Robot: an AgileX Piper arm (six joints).
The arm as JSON. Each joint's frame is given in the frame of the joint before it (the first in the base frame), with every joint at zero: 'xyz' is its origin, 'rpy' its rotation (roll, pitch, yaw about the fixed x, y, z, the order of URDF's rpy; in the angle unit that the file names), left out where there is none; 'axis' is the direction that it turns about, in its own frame. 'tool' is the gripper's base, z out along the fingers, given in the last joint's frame.
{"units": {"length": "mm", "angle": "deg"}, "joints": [
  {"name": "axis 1", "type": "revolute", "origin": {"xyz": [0.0, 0.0, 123.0]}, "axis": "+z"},
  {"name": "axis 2", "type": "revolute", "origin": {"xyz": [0.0, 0.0, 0.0], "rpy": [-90.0, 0.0, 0.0]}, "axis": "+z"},
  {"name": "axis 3", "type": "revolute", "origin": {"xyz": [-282.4, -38.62, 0.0]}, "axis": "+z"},
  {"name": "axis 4", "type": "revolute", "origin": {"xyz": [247.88, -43.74, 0.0], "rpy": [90.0, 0.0, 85.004]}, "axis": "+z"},
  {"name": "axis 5", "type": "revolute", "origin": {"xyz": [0.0, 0.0, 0.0], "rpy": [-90.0, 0.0, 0.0]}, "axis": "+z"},
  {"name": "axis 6", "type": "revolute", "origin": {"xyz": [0.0, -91.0, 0.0], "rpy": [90.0, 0.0, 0.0]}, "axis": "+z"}
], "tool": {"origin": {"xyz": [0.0, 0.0, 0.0]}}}
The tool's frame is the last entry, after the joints.
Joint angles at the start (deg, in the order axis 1, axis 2, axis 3, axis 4, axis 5, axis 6):
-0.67 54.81 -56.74 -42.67 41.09 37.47
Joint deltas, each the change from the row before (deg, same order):
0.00 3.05 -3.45 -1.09 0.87 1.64
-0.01 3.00 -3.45 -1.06 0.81 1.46
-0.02 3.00 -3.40 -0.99 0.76 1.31
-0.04 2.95 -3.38 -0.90 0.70 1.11
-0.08 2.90 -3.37 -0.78 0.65 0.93
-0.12 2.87 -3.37 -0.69 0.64 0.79
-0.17 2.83 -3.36 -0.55 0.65 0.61
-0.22 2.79 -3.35 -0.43 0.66 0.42
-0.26 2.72 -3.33 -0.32 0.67 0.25
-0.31 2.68 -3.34 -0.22 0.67 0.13
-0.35 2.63 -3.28 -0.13 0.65 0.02
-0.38 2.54 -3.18 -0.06 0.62 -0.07
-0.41 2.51 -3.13 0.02 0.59 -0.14
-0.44 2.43 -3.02 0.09 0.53 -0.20
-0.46 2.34 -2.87 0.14 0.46 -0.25
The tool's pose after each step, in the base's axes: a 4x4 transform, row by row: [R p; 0 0 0 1], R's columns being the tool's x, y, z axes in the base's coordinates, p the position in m. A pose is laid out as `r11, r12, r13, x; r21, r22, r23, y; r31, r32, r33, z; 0, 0, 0, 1`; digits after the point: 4 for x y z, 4 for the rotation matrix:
-0.4051, 0.4539, 0.7937, 0.2006; 0.0613, 0.8796, -0.4718, -0.0444; -0.9122, -0.1425, -0.3841, 0.4015; 0, 0, 0, 1
-0.3947, 0.4746, 0.7868, 0.2133; 0.0730, 0.8698, -0.4880, -0.0461; -0.9159, -0.1352, -0.3779, 0.4098; 0, 0, 0, 1
-0.3850, 0.4936, 0.7798, 0.2263; 0.0830, 0.8601, -0.5034, -0.0477; -0.9192, -0.1291, -0.3721, 0.4171; 0, 0, 0, 1
-0.3753, 0.5108, 0.7734, 0.2393; 0.0909, 0.8507, -0.5178, -0.0493; -0.9224, -0.1240, -0.3657, 0.4238; 0, 0, 0, 1
-0.3655, 0.5268, 0.7674, 0.2523; 0.0977, 0.8416, -0.5312, -0.0509; -0.9257, -0.1192, -0.3591, 0.4299; 0, 0, 0, 1
-0.3559, 0.5421, 0.7612, 0.2651; 0.1039, 0.8324, -0.5443, -0.0527; -0.9287, -0.1146, -0.3526, 0.4353; 0, 0, 0, 1
-0.3472, 0.5568, 0.7546, 0.2779; 0.1098, 0.8233, -0.5569, -0.0547; -0.9314, -0.1105, -0.3469, 0.4401; 0, 0, 0, 1
-0.3396, 0.5708, 0.7476, 0.2904; 0.1150, 0.8141, -0.5693, -0.0570; -0.9335, -0.1073, -0.3421, 0.4442; 0, 0, 0, 1
-0.3326, 0.5841, 0.7404, 0.3025; 0.1197, 0.8049, -0.5812, -0.0594; -0.9354, -0.1047, -0.3377, 0.4478; 0, 0, 0, 1
-0.3258, 0.5972, 0.7329, 0.3142; 0.1245, 0.7956, -0.5929, -0.0622; -0.9372, -0.1019, -0.3336, 0.4510; 0, 0, 0, 1
-0.3200, 0.6096, 0.7252, 0.3257; 0.1292, 0.7864, -0.6041, -0.0652; -0.9386, -0.0996, -0.3304, 0.4534; 0, 0, 0, 1
-0.3148, 0.6213, 0.7175, 0.3366; 0.1335, 0.7774, -0.6146, -0.0684; -0.9397, -0.0976, -0.3277, 0.4551; 0, 0, 0, 1
-0.3103, 0.6324, 0.7098, 0.3473; 0.1381, 0.7687, -0.6245, -0.0718; -0.9406, -0.0957, -0.3259, 0.4562; 0, 0, 0, 1
-0.3063, 0.6425, 0.7024, 0.3575; 0.1426, 0.7605, -0.6335, -0.0755; -0.9412, -0.0939, -0.3246, 0.4566; 0, 0, 0, 1
-0.3031, 0.6517, 0.6953, 0.3673; 0.1468, 0.7528, -0.6416, -0.0793; -0.9416, -0.0924, -0.3239, 0.4563; 0, 0, 0, 1

